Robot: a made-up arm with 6 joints.
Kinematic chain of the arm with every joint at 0, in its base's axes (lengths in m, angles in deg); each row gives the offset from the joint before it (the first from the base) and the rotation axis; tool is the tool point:
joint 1: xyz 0 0 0.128 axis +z
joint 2: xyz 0 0 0 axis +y
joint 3: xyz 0 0 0.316 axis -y
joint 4: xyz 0 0 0 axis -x
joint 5: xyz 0.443 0 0 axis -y
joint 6: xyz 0 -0.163 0 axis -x
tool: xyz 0 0 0
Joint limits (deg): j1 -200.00..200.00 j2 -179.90..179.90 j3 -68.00..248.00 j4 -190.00..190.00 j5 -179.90..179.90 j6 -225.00..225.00
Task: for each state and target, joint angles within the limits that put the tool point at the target. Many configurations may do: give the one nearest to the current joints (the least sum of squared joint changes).
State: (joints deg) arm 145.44 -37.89 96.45 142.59 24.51 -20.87
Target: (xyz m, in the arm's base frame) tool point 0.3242 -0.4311 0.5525
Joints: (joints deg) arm 139.53 -15.67 134.78 136.15 24.51 -20.87
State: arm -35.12 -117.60 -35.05 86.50 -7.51 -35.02
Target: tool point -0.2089 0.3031 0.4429
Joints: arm -53.38 -118.03 -37.30 94.62 -7.51 -35.02
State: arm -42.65 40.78 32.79 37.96 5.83 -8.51
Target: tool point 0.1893 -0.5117 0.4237
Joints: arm -54.16 14.09 3.45 26.31 5.83 -8.51
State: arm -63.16 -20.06 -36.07 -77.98 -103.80 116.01
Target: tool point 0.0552 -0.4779 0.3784
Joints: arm -75.98 2.48 13.24 -67.56 -103.80 116.01
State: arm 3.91 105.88 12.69 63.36 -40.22 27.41
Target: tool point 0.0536 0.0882 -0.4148
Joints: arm 28.58 112.29 -22.59 108.54 -40.22 27.41
